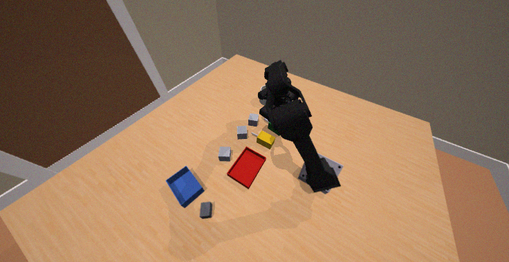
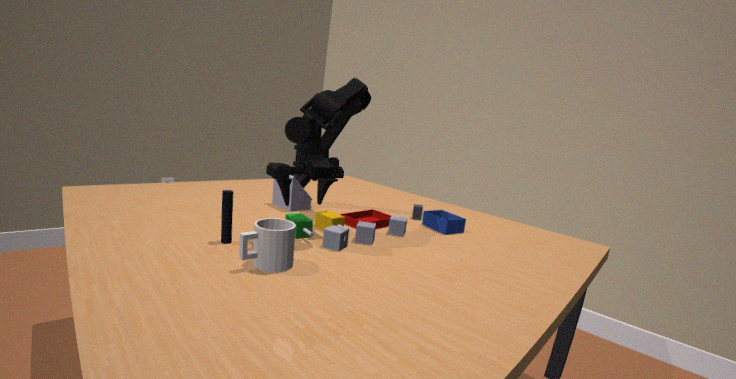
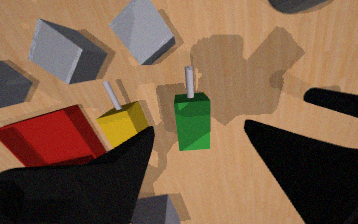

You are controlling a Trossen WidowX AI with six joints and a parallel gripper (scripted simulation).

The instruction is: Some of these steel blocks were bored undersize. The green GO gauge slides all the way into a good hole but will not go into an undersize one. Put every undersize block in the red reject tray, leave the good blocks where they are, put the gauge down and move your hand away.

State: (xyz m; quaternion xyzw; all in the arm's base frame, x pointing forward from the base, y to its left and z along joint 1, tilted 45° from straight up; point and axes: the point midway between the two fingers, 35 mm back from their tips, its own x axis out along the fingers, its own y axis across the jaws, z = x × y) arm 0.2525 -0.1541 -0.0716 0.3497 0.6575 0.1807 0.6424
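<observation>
My gripper tip is now 10 mm short of the red reject tray, 250 mm to the right of it and 70 mm above it. The rest, counted from my gripper tip: yellow gauge 20 mm ahead, 100 mm to the left, 60 mm below; then green gauge 10 mm ahead, 60 mm below; then steel block 110 mm ahead, 120 mm to the left, 60 mm below.
</observation>
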